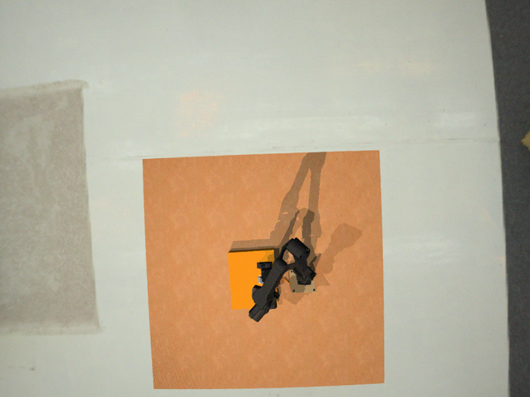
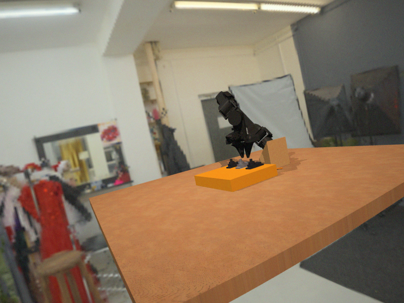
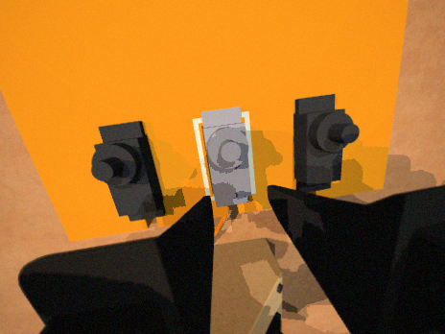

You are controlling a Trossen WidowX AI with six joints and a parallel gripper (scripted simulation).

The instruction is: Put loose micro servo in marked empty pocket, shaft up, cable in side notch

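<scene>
The orange deck is 13 cm ahead of my gripper tip, 1 cm to the left of it and 6 cm below it.
</scene>
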